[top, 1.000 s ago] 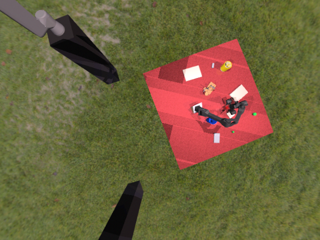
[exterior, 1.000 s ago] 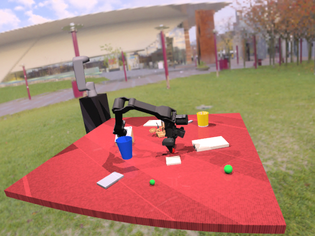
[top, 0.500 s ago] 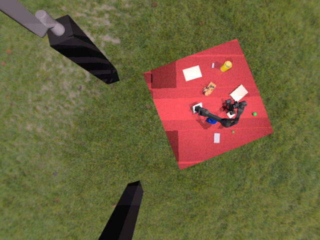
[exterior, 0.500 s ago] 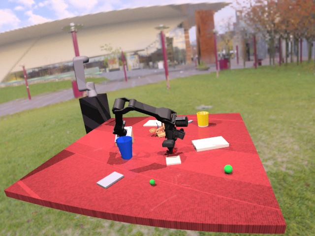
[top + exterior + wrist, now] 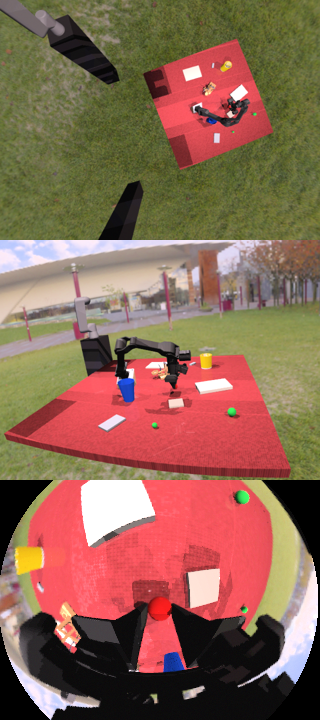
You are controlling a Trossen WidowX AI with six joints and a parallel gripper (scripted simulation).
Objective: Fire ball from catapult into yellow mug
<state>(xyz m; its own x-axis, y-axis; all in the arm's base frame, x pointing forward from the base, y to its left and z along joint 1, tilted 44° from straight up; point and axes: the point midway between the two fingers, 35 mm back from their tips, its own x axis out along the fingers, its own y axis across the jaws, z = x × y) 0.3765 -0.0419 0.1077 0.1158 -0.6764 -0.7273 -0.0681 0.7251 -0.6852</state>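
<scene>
Now: gripper tip 160 mm past the catapult and 270 mm to the right of it. Also, from my gripper tip: red ball 10 mm above; then white block 30 mm ahead, 100 mm to the right, 50 mm below; then blue cup 260 mm behind, 80 mm to the right, 20 mm below.
</scene>
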